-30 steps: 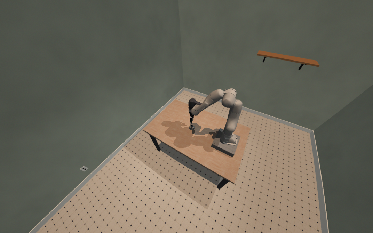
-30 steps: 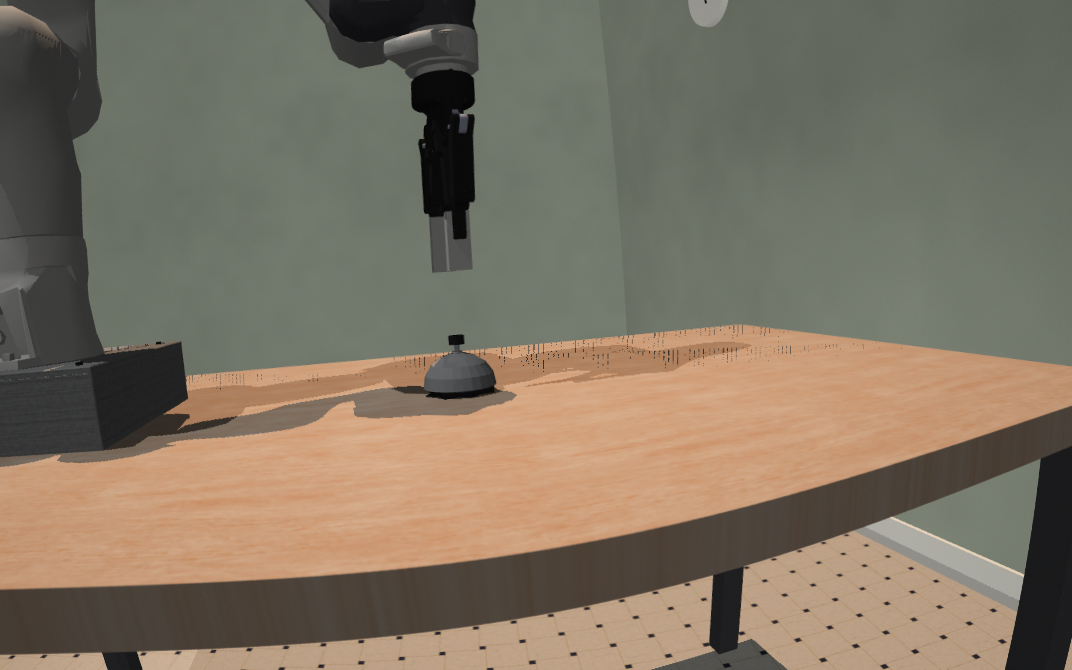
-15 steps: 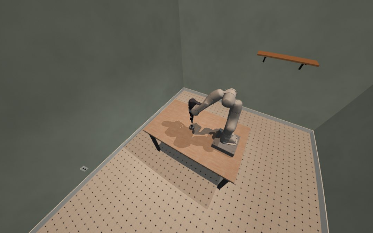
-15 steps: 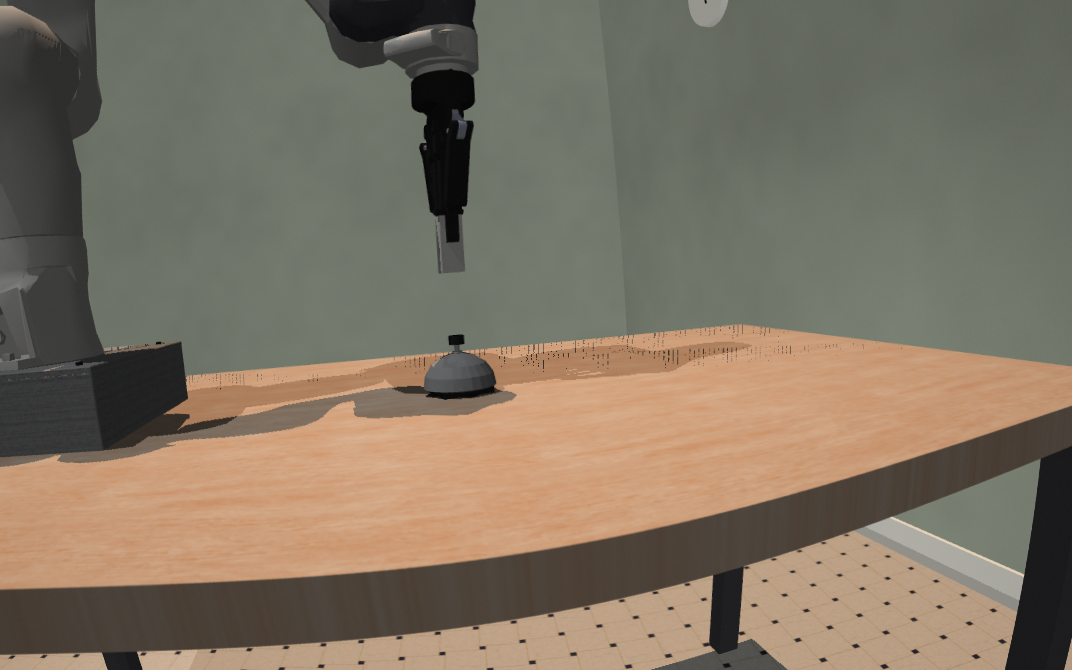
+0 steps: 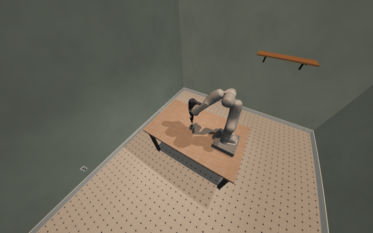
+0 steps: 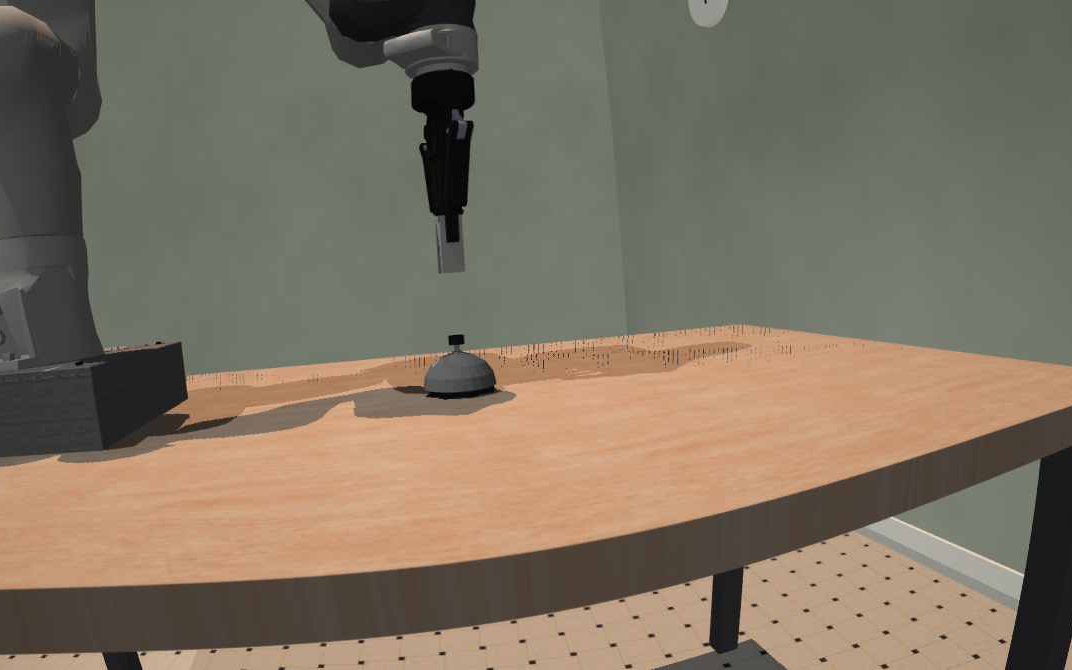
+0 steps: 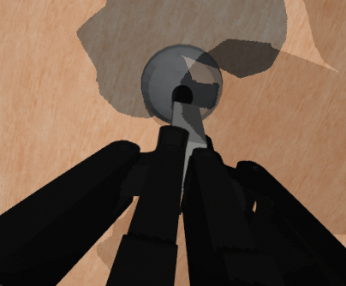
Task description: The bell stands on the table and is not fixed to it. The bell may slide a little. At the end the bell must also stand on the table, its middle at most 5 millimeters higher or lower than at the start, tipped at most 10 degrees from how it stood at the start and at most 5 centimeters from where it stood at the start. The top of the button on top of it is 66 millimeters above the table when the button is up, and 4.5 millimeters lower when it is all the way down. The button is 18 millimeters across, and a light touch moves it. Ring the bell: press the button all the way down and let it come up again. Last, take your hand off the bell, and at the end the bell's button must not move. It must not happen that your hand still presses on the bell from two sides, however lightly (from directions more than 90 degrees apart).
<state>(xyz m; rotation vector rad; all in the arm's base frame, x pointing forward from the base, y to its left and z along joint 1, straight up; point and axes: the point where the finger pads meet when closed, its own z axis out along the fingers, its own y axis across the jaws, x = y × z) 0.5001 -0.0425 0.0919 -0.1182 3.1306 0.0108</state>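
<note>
The button is 12 cm below my hand. The rest, counted from my hand: bell (13 cm below).
</note>
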